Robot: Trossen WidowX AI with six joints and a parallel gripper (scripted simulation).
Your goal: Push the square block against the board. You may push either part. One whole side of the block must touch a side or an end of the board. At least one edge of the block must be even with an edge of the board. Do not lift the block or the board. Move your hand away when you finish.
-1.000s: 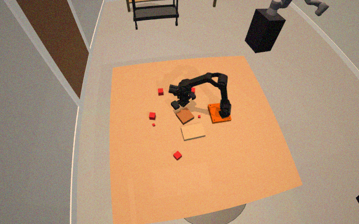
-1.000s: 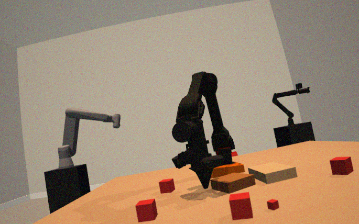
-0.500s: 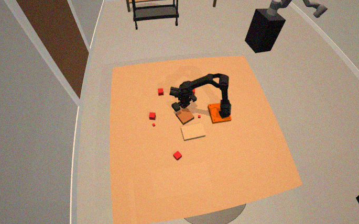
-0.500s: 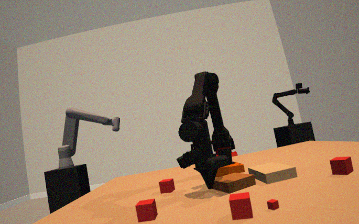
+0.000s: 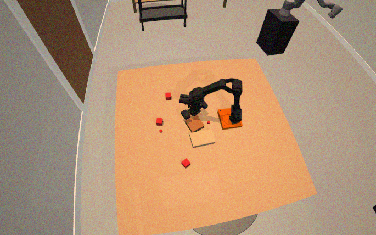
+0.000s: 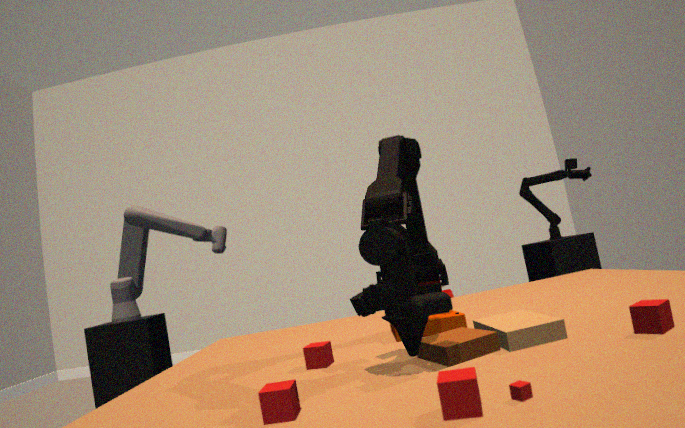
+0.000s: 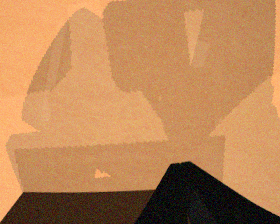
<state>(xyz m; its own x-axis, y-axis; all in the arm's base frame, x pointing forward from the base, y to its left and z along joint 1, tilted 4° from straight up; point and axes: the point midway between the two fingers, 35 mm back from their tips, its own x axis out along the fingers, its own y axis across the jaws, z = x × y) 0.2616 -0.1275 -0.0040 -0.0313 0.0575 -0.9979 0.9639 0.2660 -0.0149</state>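
Right now my gripper tip is 70 mm to the right of the brown square block, 20 mm short of it and 10 mm below it. From my gripper tip the other things lie so: pale tan board (180 mm to the left, 10 mm ahead, 10 mm above).
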